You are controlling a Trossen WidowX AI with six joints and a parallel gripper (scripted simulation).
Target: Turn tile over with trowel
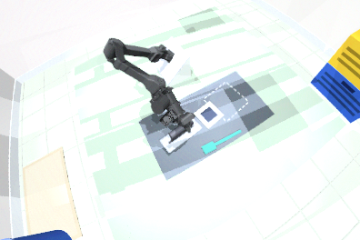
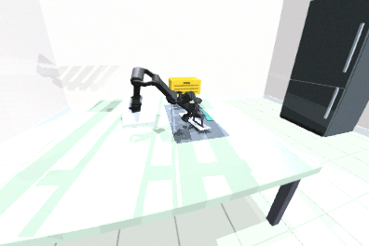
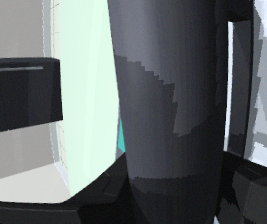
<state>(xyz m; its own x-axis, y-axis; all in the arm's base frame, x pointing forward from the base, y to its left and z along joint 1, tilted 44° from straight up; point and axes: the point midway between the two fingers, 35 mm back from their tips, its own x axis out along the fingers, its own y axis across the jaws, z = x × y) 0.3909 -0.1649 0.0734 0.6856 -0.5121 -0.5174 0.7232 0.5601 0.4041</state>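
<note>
The white tile is 150 mm to the left of my gripper tip, 60 mm below it and 30 mm behind it. From my gripper tip the other things lie so: mat: 130 mm to the left, 80 mm below, 20 mm behind; then teal trowel: 110 mm ahead, 90 mm to the left, 60 mm below.
</note>
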